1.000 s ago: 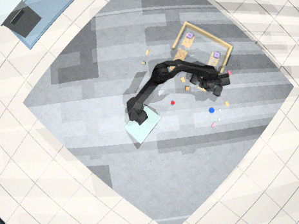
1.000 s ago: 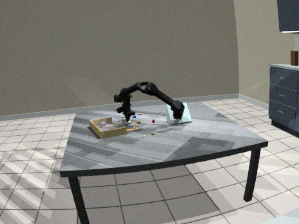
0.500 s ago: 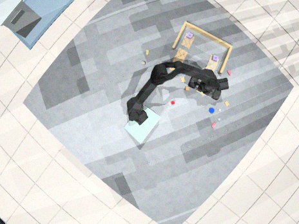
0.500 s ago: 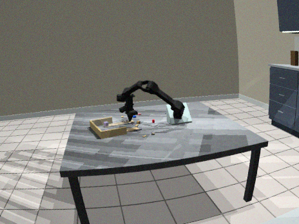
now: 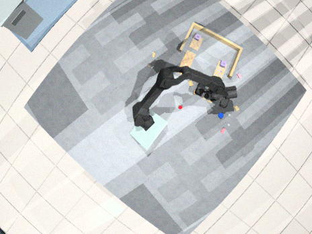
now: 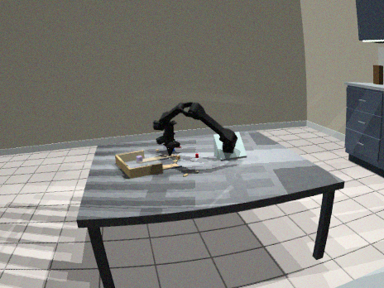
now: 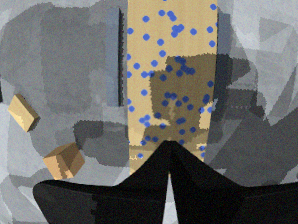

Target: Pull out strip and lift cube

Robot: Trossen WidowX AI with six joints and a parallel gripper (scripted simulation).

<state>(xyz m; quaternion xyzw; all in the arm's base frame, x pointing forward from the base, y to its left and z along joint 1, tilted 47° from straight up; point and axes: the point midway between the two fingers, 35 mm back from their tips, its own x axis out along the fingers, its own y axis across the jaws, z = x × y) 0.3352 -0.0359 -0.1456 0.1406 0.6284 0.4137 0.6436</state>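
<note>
Now: the blue disc 20 mm behind my gripper tip and 120 mm to the right of it. Also, from my gripper tip: red dot 160 mm behind, 70 mm to the left, 10 mm above.
</note>
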